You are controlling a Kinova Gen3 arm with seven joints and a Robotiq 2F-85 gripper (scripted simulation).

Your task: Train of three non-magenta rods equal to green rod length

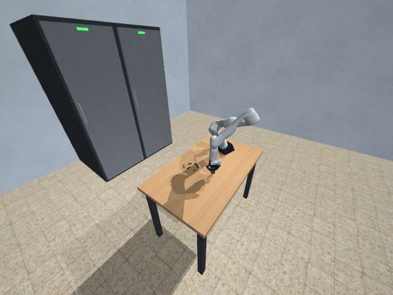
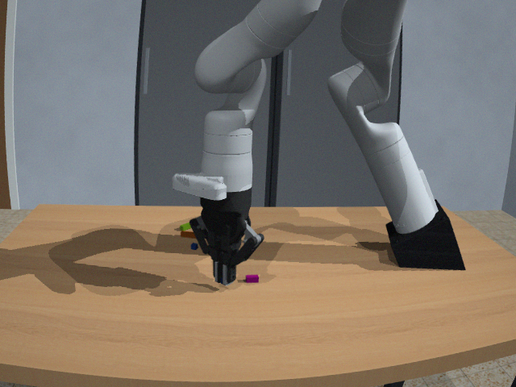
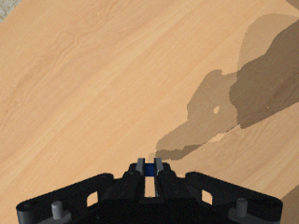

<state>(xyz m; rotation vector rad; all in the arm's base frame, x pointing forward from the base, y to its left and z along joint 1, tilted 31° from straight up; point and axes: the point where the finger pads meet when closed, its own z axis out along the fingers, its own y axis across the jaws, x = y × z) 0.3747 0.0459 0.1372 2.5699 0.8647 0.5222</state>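
Now: the magenta rod 50 mm behind my hand, 30 mm below it and 20 mm to the right of it. From my hand the other things lie so: grey rod (250 mm to the right, 70 mm behind, 30 mm below); orange rod (240 mm to the right, 30 mm below); green rod (180 mm to the right, 60 mm behind, 30 mm below).
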